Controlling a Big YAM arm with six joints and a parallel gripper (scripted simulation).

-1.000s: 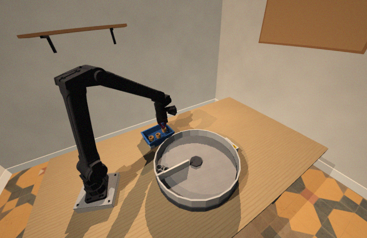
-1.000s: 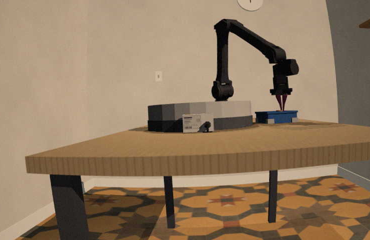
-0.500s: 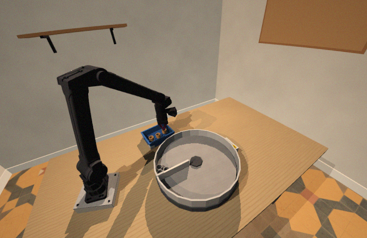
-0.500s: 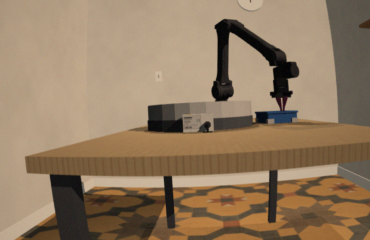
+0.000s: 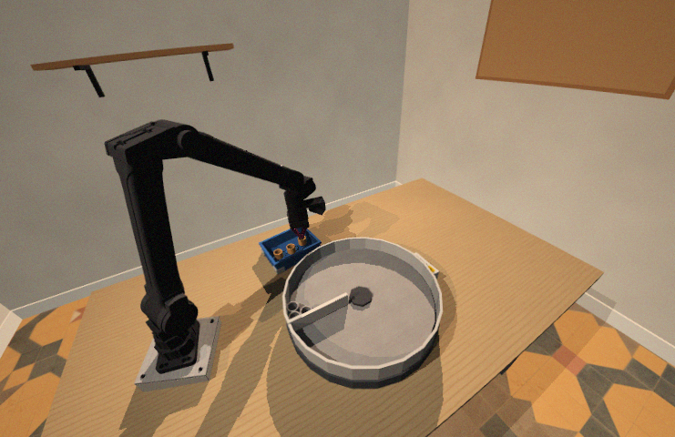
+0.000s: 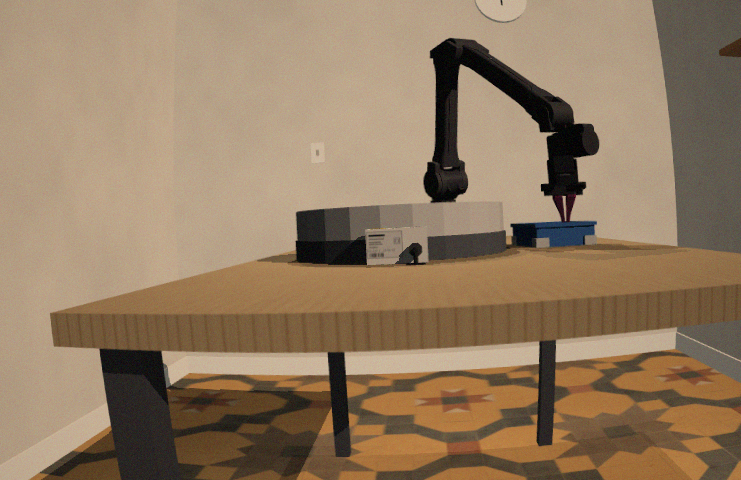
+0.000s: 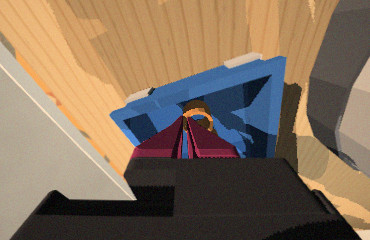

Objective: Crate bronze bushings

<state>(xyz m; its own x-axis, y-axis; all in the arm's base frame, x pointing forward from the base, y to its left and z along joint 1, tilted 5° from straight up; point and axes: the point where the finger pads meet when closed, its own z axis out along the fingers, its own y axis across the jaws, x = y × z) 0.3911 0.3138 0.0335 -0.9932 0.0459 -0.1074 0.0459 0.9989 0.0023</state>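
My hand is 50 mm past the blue crate, 30 mm to the left of it and 20 mm above it. Round my hand: grey turning table 90 mm ahead, 350 mm to the right, 10 mm above.
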